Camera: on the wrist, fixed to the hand. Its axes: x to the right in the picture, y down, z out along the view.
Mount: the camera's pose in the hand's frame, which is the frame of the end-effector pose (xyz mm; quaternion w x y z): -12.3 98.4 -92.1 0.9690 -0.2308 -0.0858 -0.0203
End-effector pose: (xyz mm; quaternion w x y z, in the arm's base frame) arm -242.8 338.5 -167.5 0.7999 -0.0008 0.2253 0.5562
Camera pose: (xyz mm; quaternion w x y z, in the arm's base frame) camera -367.0 341.9 -221.3 0.8056 -0.1422 0.0213 0.5748
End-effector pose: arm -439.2 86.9 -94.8 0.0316 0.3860 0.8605 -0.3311
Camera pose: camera -344.6 181.2 -72.9 0.1868 0.3209 0.9153 -0.1560
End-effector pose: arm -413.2 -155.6 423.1 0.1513 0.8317 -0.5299 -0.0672
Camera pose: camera -478.2 -166.5 541.3 0.2917 0.7760 -0.4941 -0.2619
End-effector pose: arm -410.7 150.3 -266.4 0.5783 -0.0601 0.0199 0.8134
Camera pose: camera -492.6 96.9 -359.9 0.5647 -0.1223 -0.2193 0.7862
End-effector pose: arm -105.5 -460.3 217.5 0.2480 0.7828 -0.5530 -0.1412
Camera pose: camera -142.5 -453.5 347.5 0.3707 0.7004 -0.5086 -0.3366
